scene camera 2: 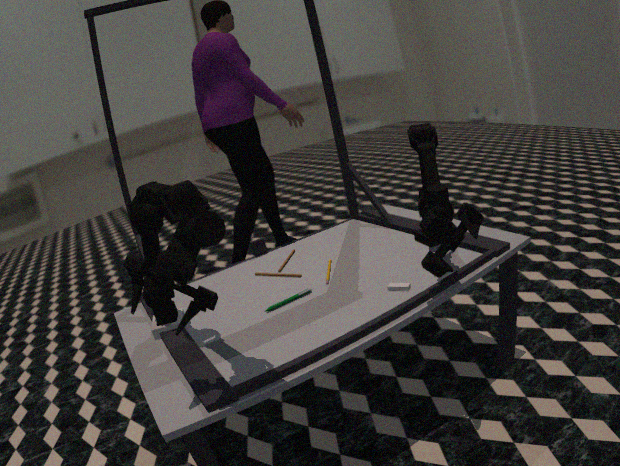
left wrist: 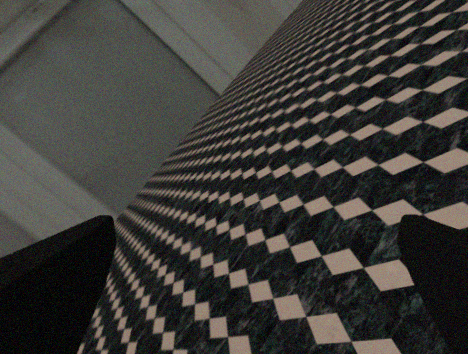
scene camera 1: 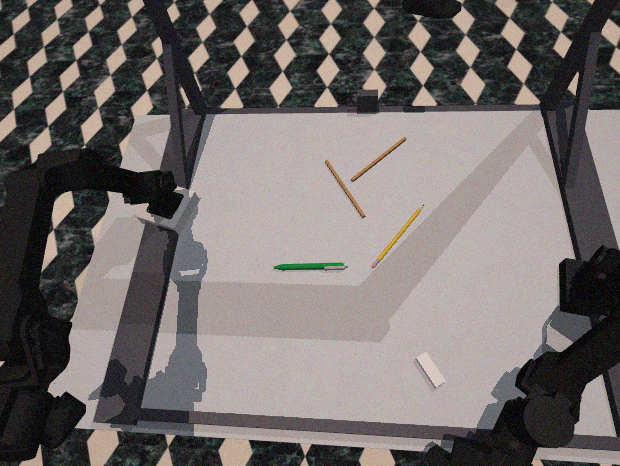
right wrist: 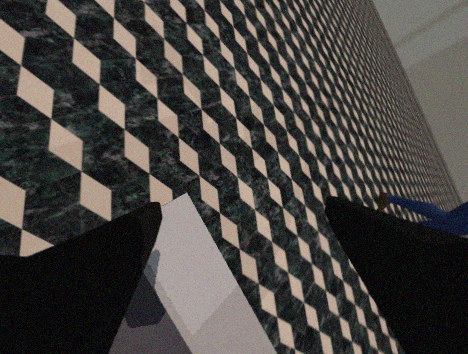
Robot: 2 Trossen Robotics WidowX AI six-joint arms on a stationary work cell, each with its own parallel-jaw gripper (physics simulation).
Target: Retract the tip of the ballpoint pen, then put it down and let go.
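Places are measured from the left arm's base along level axes (x left, y back, z up), in millimetres.
Where they show: left gripper, fingertip midpoint: (scene camera 2: pixel 463 254) (left wrist: pixel 259 230); right gripper, fingertip midpoint: (scene camera 2: pixel 153 324) (right wrist: pixel 243 207); left arm's base, link origin: (scene camera 1: pixel 594 286); right arm's base, link origin: (scene camera 2: pixel 167 318) (scene camera 1: pixel 165 203).
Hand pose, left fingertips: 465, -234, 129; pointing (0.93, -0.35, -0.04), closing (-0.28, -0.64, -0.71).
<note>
Each offset is from my left fingertips to the top centre of the thing, as dx, dy, dz. Level surfaces: height alone.
A green ballpoint pen {-407, -308, -145} (scene camera 1: pixel 306 266) (scene camera 2: pixel 288 300) lies flat near the middle of the white table {dz -160} (scene camera 1: pixel 280 380) (scene camera 2: pixel 325 340). In scene camera 1 its pointed end faces left and its grey clip and button end faces right; whether the writing tip is out is too small to tell. My right gripper (scene camera 2: pixel 157 317) (right wrist: pixel 243 207) is open and empty, above the table's left edge, well apart from the pen. My left gripper (left wrist: pixel 259 230) is open and empty, with floor and wall showing between its fingers; its arm is at the right of both scene views, apart from the pen.
A yellow pencil {-519, -137, -151} (scene camera 1: pixel 398 236) (scene camera 2: pixel 328 271) lies right of the pen. Two brown sticks lie farther back. A white eraser {-252, -42, -148} (scene camera 1: pixel 429 370) (scene camera 2: pixel 398 286) lies at the front right. Dark frame beams edge the table, with posts at the back corners. A person (scene camera 2: pixel 225 85) is behind the table.
</note>
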